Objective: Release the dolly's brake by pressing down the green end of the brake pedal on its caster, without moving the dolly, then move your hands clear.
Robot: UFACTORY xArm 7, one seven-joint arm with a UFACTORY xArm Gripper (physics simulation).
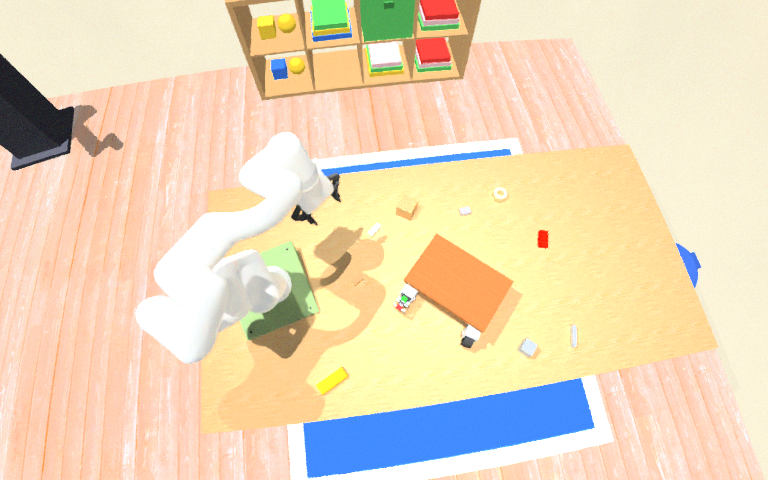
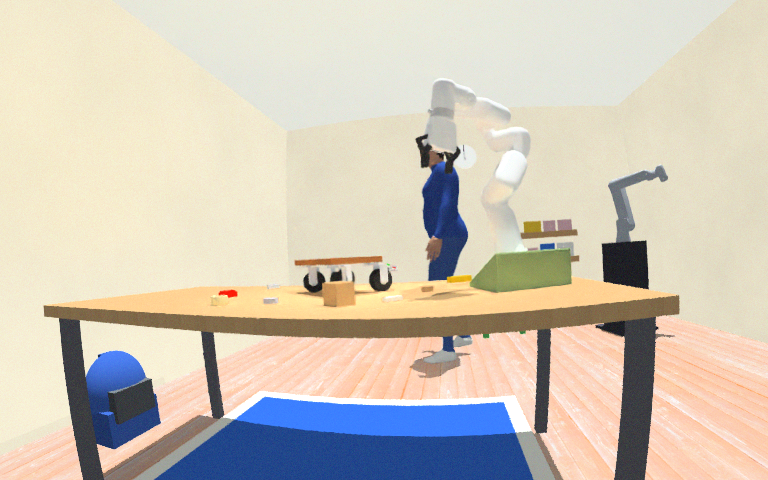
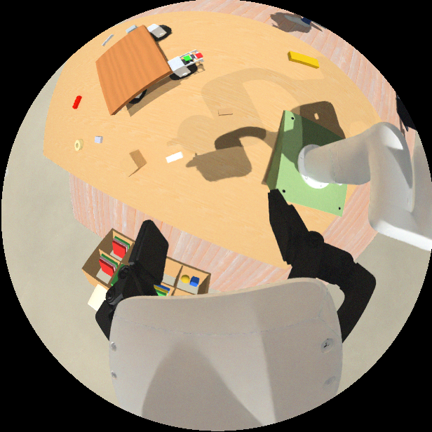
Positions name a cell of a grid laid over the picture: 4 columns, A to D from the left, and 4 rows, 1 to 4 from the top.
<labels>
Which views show the gripper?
Image 1, image 2 and image 3: all of them.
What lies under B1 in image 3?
A dolly.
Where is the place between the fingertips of the gripper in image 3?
B3
</labels>
